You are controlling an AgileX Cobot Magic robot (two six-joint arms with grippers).
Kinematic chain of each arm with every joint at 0, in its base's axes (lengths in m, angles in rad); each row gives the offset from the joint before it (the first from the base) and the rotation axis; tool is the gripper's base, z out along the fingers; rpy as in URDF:
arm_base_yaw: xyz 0 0 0.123 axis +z
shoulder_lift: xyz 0 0 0 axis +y
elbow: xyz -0.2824 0 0.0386 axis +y
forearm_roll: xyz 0.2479 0 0.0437 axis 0.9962 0 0.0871
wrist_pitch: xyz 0 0 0 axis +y
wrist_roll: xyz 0.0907 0 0.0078 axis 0.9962 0 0.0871
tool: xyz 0 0 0 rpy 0 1.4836 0
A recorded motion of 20 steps. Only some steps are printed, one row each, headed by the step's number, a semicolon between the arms.
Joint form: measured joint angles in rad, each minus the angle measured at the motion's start. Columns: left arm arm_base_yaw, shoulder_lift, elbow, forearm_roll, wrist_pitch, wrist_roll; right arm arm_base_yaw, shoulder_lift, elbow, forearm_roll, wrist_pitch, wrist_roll.
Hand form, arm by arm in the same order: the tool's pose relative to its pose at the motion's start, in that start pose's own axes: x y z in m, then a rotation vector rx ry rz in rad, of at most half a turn. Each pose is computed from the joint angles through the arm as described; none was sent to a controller.
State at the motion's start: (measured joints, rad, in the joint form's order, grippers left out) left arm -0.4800 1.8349 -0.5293 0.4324 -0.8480 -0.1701; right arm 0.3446 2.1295 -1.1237 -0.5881 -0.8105 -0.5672
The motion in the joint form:
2: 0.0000 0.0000 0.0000 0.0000 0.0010 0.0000; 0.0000 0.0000 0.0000 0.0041 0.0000 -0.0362
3: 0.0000 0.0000 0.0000 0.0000 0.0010 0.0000; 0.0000 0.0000 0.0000 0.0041 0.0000 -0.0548
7: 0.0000 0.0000 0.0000 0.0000 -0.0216 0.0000; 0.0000 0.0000 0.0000 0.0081 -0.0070 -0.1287
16: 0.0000 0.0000 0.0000 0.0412 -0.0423 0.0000; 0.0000 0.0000 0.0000 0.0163 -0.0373 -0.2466
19: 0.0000 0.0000 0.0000 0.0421 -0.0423 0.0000; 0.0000 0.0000 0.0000 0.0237 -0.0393 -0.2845
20: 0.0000 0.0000 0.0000 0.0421 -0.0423 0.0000; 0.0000 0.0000 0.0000 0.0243 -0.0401 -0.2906
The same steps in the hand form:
2: 0.0001 0.0000 0.0000 -0.0002 0.0010 0.0000; 0.0001 -0.0002 0.0000 0.0025 0.0016 -0.0334
3: 0.0001 0.0000 0.0000 -0.0002 0.0010 0.0000; 0.0001 -0.0002 0.0000 0.0025 0.0017 -0.0520
7: -0.0019 -0.0003 0.0000 0.0037 -0.0213 0.0000; -0.0002 -0.0008 0.0000 0.0089 -0.0022 -0.1231
16: -0.0033 -0.0035 -0.0001 0.0382 -0.0364 0.0266; -0.0023 -0.0028 -0.0001 0.0331 -0.0211 -0.2356
19: -0.0032 -0.0036 -0.0001 0.0389 -0.0362 0.0272; -0.0021 -0.0033 -0.0001 0.0390 -0.0185 -0.2685
20: -0.0032 -0.0036 -0.0001 0.0389 -0.0362 0.0272; -0.0022 -0.0034 -0.0001 0.0399 -0.0187 -0.2742

